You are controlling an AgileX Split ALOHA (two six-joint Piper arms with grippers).
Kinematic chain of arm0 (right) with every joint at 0, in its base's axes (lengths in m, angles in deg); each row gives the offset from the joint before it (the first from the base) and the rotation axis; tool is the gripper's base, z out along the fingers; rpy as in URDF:
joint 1: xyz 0 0 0.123 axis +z
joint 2: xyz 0 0 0 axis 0.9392 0.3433 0
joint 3: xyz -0.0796 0.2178 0.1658 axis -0.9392 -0.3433 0
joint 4: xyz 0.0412 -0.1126 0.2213 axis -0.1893 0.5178 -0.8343
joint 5: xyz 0 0 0 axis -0.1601 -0.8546 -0.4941
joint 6: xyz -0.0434 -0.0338 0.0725 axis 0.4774 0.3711 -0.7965
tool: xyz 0 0 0 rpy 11.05 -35.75 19.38
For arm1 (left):
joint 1: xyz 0 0 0.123 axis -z
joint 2: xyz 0 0 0 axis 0.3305 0.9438 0
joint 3: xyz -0.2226 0.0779 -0.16 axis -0.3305 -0.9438 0
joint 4: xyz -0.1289 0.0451 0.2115 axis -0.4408 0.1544 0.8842
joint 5: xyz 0 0 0 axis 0.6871 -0.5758 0.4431
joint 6: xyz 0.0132 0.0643 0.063 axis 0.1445 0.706 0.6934
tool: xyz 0 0 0 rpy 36.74 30.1 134.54
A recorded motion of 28 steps. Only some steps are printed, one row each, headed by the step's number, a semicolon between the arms.
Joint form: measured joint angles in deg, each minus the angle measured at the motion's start. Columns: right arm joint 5, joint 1, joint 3, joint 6, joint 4, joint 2; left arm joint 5, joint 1, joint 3, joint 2, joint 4, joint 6.
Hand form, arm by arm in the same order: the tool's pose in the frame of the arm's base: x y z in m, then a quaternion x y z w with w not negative. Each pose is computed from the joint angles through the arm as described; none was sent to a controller.
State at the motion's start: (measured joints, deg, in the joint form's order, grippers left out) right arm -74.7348 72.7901 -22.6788 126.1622 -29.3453 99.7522; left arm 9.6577 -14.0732 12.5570 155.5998 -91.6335 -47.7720
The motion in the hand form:
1: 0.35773 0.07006 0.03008 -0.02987 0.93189 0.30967 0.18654; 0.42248 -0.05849 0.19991 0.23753 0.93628 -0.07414 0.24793
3: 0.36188 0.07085 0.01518 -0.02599 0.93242 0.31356 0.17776; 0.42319 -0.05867 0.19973 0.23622 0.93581 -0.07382 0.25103
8: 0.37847 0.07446 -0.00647 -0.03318 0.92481 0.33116 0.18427; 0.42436 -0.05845 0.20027 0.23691 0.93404 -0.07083 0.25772
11: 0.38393 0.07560 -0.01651 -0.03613 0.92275 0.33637 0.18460; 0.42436 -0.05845 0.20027 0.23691 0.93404 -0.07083 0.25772
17: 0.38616 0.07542 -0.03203 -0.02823 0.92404 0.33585 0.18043; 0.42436 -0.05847 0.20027 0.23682 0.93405 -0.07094 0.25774
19: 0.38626 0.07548 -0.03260 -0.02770 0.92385 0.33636 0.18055; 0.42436 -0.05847 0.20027 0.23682 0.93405 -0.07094 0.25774
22: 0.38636 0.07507 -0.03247 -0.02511 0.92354 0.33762 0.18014; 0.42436 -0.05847 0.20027 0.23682 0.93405 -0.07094 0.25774
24: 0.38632 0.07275 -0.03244 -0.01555 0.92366 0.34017 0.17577; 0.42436 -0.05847 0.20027 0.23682 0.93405 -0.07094 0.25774
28: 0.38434 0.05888 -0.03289 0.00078 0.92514 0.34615 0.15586; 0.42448 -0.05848 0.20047 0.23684 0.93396 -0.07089 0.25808
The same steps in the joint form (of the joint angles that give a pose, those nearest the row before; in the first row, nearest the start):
1: -0.13 0.00 0.94 0.29 -0.28 1.45; 0.17 0.00 0.00 0.07 -0.05 0.00
3: -0.61 0.00 2.82 0.71 -0.84 4.68; 0.62 0.02 0.00 0.14 -0.19 0.02
8: -2.89 0.00 8.36 2.95 -2.53 10.58; 1.44 0.02 0.00 0.14 -0.24 0.32
11: -3.61 0.00 10.57 3.54 -2.82 13.03; 1.44 0.02 0.00 0.14 -0.24 0.32
17: -3.50 0.00 12.27 4.37 -4.15 15.99; 1.44 0.02 0.00 0.14 -0.26 0.32
19: -3.55 0.00 12.33 4.45 -4.28 16.11; 1.44 0.02 0.00 0.14 -0.26 0.32
22: -3.68 -0.08 12.33 4.22 -4.30 16.11; 1.44 0.02 0.00 0.14 -0.26 0.32
24: -3.89 -0.47 12.33 2.85 -3.78 16.11; 1.44 0.02 0.00 0.14 -0.26 0.32
28: -5.06 -2.79 12.33 -1.69 0.80 16.11; 1.44 0.02 0.04 0.14 -0.26 0.32

